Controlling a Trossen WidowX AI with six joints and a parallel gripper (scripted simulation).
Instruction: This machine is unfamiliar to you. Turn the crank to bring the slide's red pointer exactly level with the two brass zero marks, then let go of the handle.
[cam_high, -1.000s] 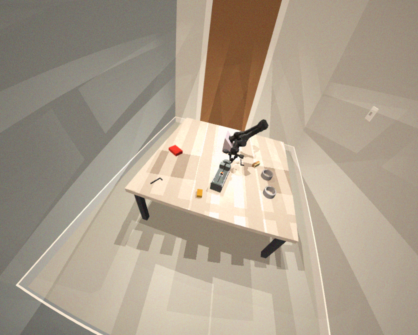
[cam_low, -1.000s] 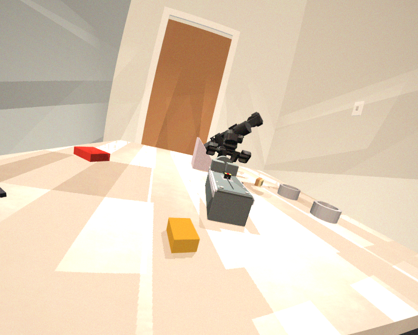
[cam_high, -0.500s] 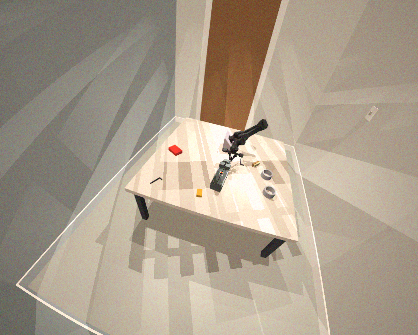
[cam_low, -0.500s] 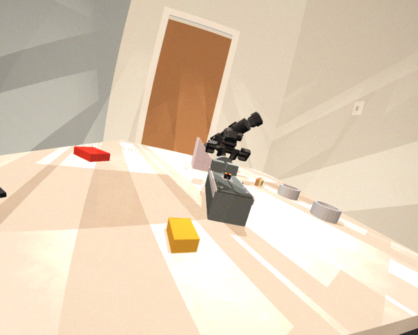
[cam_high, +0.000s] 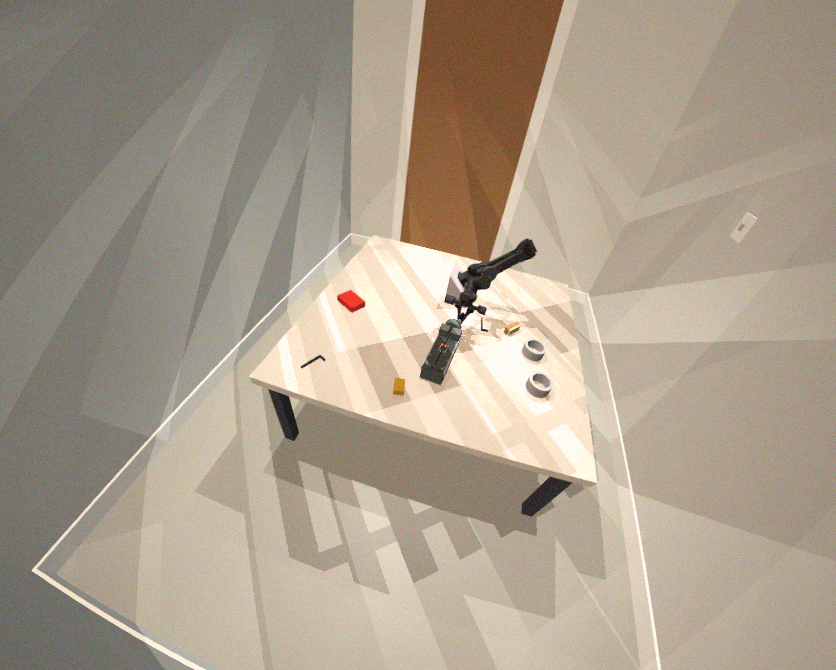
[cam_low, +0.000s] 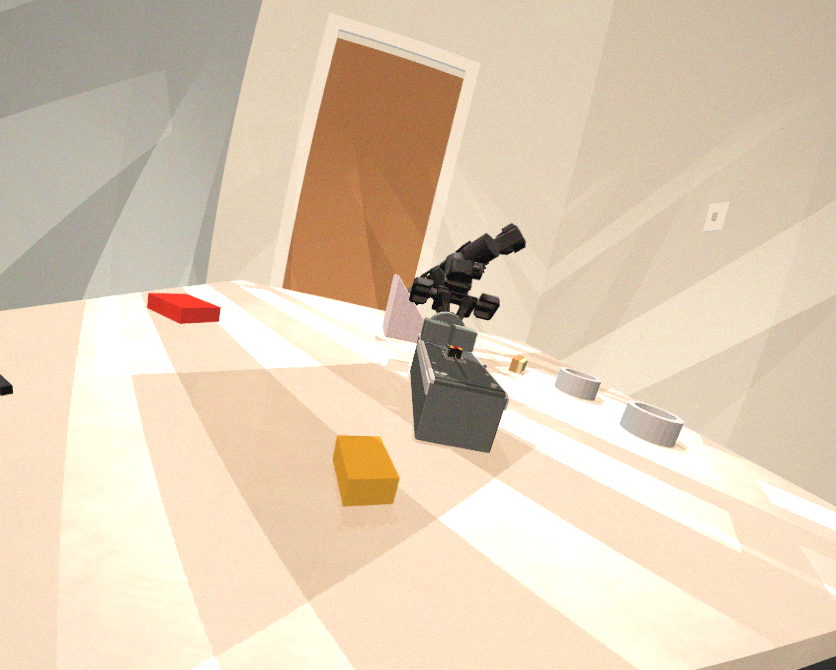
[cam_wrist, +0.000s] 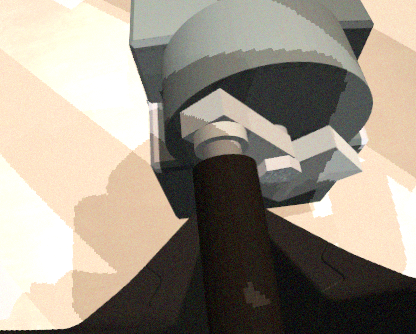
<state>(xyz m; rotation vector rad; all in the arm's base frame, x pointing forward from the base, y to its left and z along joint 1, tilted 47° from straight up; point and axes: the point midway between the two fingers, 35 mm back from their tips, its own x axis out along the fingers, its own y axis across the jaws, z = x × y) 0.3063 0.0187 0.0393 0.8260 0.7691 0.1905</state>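
Right now my gripper tip is 20 mm past the dark brown crank handle and 20 mm below it. Also, from my gripper tip: red pointer 160 mm ahead, 40 mm to the right, 10 mm below; yellow block 360 mm ahead, 160 mm to the right, 80 mm below; tan block 150 mm behind, 260 mm to the left, 70 mm below.
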